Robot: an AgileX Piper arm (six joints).
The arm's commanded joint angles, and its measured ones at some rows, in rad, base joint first. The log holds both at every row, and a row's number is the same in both.
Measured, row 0:
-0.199, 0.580, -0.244, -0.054, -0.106, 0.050
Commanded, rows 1 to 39:
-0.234, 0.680, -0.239, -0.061, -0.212, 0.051
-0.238, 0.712, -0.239, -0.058, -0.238, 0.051
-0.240, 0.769, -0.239, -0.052, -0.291, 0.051
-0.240, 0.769, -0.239, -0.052, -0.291, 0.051
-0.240, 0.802, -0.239, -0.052, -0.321, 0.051
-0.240, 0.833, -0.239, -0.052, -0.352, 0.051
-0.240, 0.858, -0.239, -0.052, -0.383, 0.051
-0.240, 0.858, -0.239, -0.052, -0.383, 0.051
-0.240, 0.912, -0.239, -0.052, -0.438, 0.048
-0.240, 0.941, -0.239, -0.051, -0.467, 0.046
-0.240, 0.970, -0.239, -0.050, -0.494, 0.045
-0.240, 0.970, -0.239, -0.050, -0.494, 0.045
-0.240, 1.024, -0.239, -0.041, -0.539, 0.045
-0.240, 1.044, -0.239, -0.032, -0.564, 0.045
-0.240, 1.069, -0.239, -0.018, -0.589, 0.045
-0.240, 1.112, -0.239, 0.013, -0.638, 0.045
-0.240, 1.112, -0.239, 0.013, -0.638, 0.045
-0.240, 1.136, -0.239, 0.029, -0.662, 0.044
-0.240, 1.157, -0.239, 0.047, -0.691, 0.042
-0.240, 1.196, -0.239, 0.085, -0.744, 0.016
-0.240, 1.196, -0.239, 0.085, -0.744, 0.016
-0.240, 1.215, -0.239, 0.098, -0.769, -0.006
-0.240, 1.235, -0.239, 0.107, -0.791, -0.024
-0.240, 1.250, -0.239, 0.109, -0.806, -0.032
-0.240, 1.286, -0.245, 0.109, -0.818, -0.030
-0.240, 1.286, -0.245, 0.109, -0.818, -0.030
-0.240, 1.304, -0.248, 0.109, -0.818, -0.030
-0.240, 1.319, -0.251, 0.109, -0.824, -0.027
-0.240, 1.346, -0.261, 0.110, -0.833, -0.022
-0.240, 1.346, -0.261, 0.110, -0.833, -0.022
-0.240, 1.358, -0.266, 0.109, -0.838, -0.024
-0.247, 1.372, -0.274, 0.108, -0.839, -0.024
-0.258, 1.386, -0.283, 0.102, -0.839, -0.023
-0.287, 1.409, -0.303, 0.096, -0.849, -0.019
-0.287, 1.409, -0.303, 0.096, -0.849, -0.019
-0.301, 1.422, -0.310, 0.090, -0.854, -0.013
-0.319, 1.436, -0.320, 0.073, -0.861, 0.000
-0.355, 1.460, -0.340, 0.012, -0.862, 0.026
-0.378, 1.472, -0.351, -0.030, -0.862, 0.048
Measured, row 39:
-0.329, 1.446, -0.319, 0.046, -0.835, 0.007
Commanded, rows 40 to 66:
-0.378, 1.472, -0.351, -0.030, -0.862, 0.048
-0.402, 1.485, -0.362, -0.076, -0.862, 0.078
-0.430, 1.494, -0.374, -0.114, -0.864, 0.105
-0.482, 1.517, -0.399, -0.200, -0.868, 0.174
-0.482, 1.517, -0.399, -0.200, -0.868, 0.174
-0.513, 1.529, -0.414, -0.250, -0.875, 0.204
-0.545, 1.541, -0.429, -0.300, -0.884, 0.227
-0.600, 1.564, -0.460, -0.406, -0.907, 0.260
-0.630, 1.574, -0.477, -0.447, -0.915, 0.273
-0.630, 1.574, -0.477, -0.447, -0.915, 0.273
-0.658, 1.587, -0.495, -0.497, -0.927, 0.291
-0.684, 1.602, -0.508, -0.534, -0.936, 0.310
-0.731, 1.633, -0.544, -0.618, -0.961, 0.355
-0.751, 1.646, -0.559, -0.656, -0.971, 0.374
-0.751, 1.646, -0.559, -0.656, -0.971, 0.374
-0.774, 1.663, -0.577, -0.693, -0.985, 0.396
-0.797, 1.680, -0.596, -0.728, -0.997, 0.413
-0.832, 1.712, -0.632, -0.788, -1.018, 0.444
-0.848, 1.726, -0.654, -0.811, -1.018, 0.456
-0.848, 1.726, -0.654, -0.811, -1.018, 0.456
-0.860, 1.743, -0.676, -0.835, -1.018, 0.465
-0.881, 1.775, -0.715, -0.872, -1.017, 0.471
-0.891, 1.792, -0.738, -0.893, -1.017, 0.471
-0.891, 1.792, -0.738, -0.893, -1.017, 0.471
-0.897, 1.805, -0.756, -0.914, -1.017, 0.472
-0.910, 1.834, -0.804, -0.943, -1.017, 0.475
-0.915, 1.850, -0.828, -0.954, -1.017, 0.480
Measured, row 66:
-0.897, 1.816, -0.766, -0.906, -0.997, 0.468
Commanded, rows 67 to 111:
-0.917, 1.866, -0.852, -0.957, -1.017, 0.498
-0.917, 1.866, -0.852, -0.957, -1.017, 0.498
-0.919, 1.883, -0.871, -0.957, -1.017, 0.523
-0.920, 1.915, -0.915, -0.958, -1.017, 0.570
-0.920, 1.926, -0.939, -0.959, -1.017, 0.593
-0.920, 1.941, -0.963, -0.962, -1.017, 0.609
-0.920, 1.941, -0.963, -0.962, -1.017, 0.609
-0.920, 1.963, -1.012, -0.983, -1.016, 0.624
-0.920, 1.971, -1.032, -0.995, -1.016, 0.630
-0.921, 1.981, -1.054, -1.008, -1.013, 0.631
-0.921, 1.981, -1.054, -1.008, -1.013, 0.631
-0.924, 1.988, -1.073, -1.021, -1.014, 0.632
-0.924, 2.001, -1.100, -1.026, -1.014, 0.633
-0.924, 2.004, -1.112, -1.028, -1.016, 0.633
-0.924, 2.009, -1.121, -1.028, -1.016, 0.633
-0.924, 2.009, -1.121, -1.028, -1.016, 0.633
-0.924, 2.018, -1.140, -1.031, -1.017, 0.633
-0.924, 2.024, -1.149, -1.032, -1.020, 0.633
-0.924, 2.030, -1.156, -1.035, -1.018, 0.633
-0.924, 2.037, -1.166, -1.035, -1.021, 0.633
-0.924, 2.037, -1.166, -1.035, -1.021, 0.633
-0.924, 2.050, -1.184, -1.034, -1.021, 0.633
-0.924, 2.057, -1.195, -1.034, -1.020, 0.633
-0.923, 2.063, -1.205, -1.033, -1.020, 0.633
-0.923, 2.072, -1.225, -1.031, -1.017, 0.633
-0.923, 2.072, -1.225, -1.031, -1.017, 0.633
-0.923, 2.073, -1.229, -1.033, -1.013, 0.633
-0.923, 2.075, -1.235, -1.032, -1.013, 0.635
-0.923, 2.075, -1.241, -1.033, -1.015, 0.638
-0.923, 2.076, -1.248, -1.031, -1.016, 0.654
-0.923, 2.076, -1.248, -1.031, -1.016, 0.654
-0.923, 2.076, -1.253, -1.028, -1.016, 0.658
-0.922, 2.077, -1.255, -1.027, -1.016, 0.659
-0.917, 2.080, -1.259, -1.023, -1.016, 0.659
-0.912, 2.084, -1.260, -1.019, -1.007, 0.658
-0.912, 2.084, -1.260, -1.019, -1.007, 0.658
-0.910, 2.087, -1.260, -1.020, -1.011, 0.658
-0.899, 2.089, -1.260, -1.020, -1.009, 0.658
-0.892, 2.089, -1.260, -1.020, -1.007, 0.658
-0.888, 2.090, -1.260, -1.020, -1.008, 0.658
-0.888, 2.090, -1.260, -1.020, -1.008, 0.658
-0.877, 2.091, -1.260, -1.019, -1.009, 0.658
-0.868, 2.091, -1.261, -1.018, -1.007, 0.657
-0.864, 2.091, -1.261, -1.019, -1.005, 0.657
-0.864, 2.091, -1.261, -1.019, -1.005, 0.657
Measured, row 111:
-0.903, 2.085, -1.245, -1.004, -0.991, 0.657
